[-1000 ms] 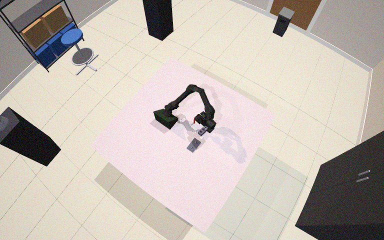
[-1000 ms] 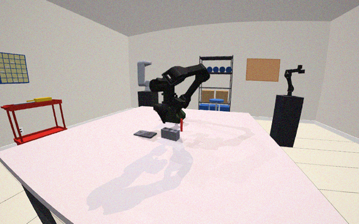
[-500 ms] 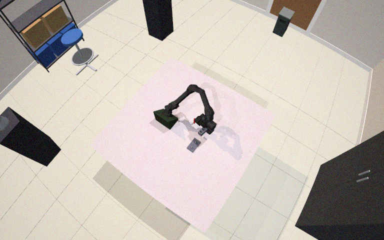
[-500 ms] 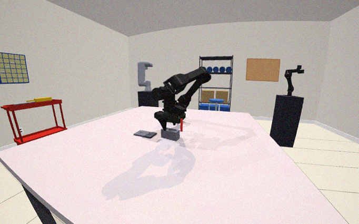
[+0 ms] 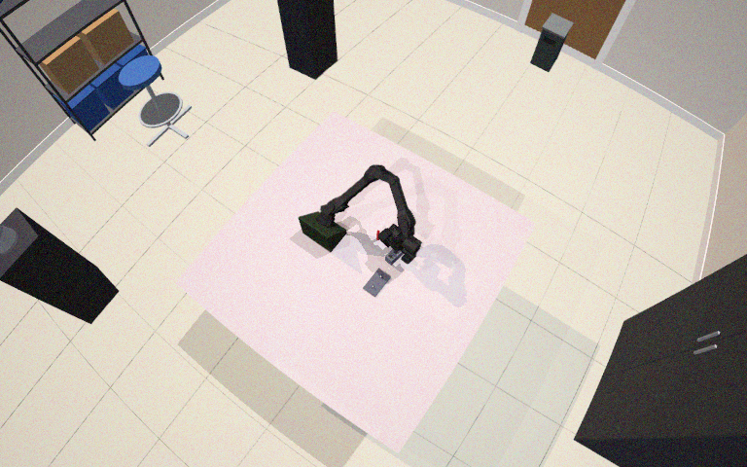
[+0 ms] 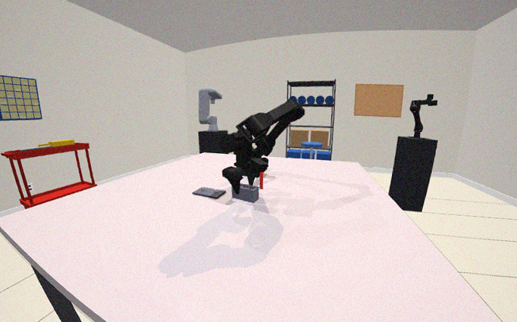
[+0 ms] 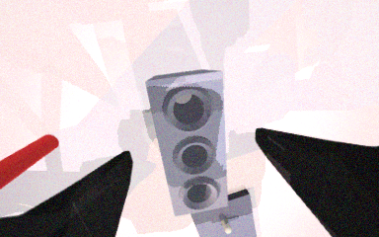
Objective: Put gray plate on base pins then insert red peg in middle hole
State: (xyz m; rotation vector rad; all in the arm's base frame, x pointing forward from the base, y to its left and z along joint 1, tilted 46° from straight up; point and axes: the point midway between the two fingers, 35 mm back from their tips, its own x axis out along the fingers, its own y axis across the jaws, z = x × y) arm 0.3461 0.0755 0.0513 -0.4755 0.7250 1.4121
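Right now my gripper tip is right at the gray plate. Also, from my gripper tip: red peg 12 cm behind, 3 cm to the left.
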